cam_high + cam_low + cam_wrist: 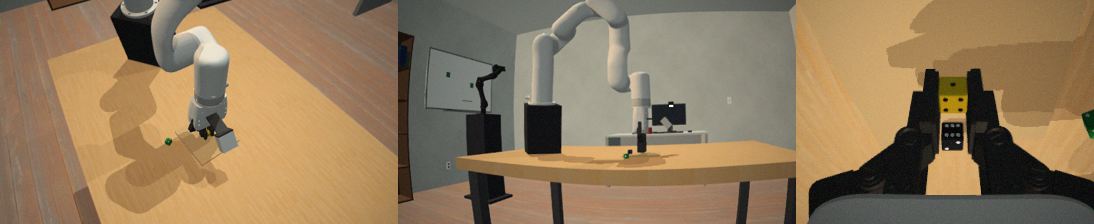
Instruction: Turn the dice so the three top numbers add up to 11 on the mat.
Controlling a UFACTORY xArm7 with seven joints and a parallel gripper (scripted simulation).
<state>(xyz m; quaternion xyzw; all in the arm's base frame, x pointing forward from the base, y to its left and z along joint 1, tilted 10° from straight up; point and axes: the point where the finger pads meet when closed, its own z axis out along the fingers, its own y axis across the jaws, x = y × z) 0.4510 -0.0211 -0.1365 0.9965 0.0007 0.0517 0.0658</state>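
My gripper is now 10 mm above the yellow die. Round my hand: black die: 50 mm behind, 20 mm below; green die: 110 mm to the right, 40 mm behind, 20 mm below; tan mat: 30 mm below.
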